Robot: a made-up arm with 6 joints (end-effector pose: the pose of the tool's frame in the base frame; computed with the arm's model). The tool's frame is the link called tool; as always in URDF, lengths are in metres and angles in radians.
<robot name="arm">
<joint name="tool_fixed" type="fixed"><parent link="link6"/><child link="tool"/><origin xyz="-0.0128 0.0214 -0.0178" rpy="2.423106 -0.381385 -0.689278"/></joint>
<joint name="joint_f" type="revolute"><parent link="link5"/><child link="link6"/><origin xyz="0.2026 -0.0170 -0.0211"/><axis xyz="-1 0 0"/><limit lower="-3.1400" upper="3.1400" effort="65" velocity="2.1"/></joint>
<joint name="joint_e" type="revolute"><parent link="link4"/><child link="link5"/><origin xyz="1.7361 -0.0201 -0.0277"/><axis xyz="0 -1 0"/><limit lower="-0.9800" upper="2.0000" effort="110" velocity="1.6"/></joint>
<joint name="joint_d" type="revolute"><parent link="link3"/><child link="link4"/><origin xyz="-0.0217 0.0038 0.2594"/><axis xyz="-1 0 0"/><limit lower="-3.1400" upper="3.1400" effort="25" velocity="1.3"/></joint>
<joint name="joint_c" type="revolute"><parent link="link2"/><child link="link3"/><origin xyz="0.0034 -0.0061 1.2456"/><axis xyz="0 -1 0"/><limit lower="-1.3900" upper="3.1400" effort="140" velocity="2.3"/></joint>
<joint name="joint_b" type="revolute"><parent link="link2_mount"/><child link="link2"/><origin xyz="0.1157 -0.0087 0.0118"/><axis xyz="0 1 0"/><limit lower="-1.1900" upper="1.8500" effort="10" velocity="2.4"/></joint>
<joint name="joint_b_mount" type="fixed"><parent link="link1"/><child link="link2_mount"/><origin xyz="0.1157 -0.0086 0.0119"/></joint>
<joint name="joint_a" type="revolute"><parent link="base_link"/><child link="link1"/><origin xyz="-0.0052 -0.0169 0.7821"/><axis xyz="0 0 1"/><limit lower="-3.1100" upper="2.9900" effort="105" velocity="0.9"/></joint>
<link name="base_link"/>
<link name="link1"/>
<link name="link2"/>
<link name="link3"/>
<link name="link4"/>
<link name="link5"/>
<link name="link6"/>
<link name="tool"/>
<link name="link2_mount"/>
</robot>
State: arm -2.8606 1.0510 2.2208 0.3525 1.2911 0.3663
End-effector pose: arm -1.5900 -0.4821 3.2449 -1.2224 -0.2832 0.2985
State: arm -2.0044 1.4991 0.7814 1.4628 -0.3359 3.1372
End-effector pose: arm -1.4163 -2.7819 -0.1213 0.2401 2.0590 0.1361
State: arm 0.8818 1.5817 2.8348 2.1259 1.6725 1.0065
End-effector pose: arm 1.0450 1.4830 2.5096 -1.7563 -1.1168 2.3373
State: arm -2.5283 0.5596 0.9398 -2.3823 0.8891 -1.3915
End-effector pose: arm -2.1339 -1.4061 2.6927 0.1572 0.0930 -2.3368
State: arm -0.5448 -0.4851 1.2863 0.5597 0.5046 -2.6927
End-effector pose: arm -0.9216 0.5094 3.6818 -2.1394 -0.6178 -1.6033
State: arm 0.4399 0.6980 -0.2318 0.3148 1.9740 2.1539
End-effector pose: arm 2.1575 0.9665 0.6789 0.0121 -1.3371 1.4502
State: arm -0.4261 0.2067 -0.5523 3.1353 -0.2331 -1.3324
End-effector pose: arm 1.9032 -0.8890 0.9613 0.6113 -0.0318 0.1114
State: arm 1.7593 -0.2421 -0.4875 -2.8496 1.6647 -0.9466
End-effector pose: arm -0.2531 1.5850 1.6980 -1.0933 1.5647 1.4898
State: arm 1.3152 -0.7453 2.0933 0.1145 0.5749 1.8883
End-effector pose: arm -0.5677 -2.4650 1.9911 -0.6207 2.4926 0.2582
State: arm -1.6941 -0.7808 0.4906 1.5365 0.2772 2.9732
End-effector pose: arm 0.0384 0.3704 3.6022 -1.9714 1.7949 -1.4166
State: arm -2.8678 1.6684 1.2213 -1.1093 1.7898 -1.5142
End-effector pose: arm -3.0504 -0.6967 0.2399 -0.9054 -1.4310 1.8997
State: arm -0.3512 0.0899 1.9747 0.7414 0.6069 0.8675
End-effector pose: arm -0.5174 0.1500 3.7545 -1.1119 -1.9919 1.3669
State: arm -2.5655 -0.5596 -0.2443 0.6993 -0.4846 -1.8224
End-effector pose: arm -1.1607 -0.6348 2.6277 0.6068 2.6385 -0.2859
